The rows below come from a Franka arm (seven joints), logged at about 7 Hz.
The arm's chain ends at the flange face. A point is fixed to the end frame.
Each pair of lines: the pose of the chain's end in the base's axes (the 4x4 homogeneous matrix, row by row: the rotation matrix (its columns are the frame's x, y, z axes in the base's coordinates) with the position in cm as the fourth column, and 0 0 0 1 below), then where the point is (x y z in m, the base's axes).
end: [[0.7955 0.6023 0.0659 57.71], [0.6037 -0.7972 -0.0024 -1.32], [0.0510 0.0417 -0.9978 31.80], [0 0 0 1]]
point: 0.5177 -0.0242 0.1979
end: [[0.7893 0.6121 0.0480 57.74], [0.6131 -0.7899 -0.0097 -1.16], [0.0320 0.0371 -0.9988 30.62], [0 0 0 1]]
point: 0.5160 -0.0242 0.1872
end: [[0.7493 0.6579 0.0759 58.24], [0.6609 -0.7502 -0.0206 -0.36], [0.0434 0.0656 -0.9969 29.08], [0 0 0 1]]
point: 0.5252 -0.0216 0.1705
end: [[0.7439 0.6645 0.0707 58.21], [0.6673 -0.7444 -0.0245 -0.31], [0.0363 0.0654 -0.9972 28.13], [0 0 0 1]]
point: 0.5244 -0.0222 0.1614
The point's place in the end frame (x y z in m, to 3 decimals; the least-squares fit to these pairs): -0.060 -0.032 0.116
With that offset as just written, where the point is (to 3 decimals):
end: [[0.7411 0.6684 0.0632 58.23], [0.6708 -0.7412 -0.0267 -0.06], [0.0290 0.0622 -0.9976 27.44], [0 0 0 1]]
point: 0.524 -0.020 0.155
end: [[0.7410 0.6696 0.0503 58.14], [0.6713 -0.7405 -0.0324 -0.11], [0.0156 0.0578 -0.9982 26.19], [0 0 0 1]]
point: 0.521 -0.021 0.143
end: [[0.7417 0.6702 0.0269 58.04], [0.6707 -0.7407 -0.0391 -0.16], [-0.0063 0.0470 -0.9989 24.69], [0 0 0 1]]
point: 0.518 -0.023 0.130
